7 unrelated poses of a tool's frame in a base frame.
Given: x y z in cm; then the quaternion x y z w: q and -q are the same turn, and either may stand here.
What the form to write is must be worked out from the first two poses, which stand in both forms.
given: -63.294 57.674 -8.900 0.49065 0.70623 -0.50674 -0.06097
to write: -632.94 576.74 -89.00 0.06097 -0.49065 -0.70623 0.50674
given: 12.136 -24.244 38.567 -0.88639 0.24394 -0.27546 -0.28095
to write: 121.36 -242.44 385.67 0.28095 0.88639 -0.24394 0.27546
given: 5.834 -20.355 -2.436 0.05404 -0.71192 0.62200 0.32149
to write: 58.34 -203.55 -24.36 0.32149 0.05404 -0.71192 0.62200
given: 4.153 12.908 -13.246 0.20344 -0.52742 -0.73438 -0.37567
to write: 41.53 129.08 -132.46 0.37567 -0.20344 0.52742 0.73438
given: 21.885 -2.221 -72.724 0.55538 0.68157 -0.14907 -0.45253
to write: 218.85 -22.21 -727.24 0.45253 -0.55538 -0.68157 0.14907
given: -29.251 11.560 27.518 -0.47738 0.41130 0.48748 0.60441
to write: -292.51 115.60 275.18 0.60441 -0.47738 0.41130 0.48748
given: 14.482 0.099 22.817 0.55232 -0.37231 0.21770 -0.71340
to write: 144.82 0.99 228.17 0.71340 -0.55232 0.37231 -0.21770
